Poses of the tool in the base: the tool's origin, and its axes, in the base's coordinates. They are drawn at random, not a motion.
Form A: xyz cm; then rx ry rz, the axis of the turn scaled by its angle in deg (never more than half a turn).
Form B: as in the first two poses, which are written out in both.
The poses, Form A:
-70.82 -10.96 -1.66 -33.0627 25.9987 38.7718
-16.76 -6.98 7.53 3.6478 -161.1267 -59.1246
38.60 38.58 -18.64 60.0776 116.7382 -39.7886
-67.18 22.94 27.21 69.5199 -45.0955 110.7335
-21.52 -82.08 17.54 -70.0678 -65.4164 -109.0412
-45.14 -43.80 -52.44 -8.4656 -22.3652 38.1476
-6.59 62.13 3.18 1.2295 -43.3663 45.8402
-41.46 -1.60 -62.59 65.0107 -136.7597 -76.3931
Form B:
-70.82 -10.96 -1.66 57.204 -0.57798 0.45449 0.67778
-16.76 -6.98 7.53 171.671 0.02125 -0.93858 -0.34441
38.60 38.58 -18.64 137.187 0.43793 0.85094 -0.29003
-67.18 22.94 27.21 138.306 0.50265 -0.32606 0.80064
-21.52 -82.08 17.54 145.185 -0.48261 -0.45057 -0.75105
-45.14 -43.80 -52.44 45.023 -0.18803 -0.49675 0.84728
-6.59 62.13 3.18 63.115 0.01948 -0.68710 0.72630
-41.46 -1.60 -62.59 169.604 0.38331 -0.80635 -0.45042

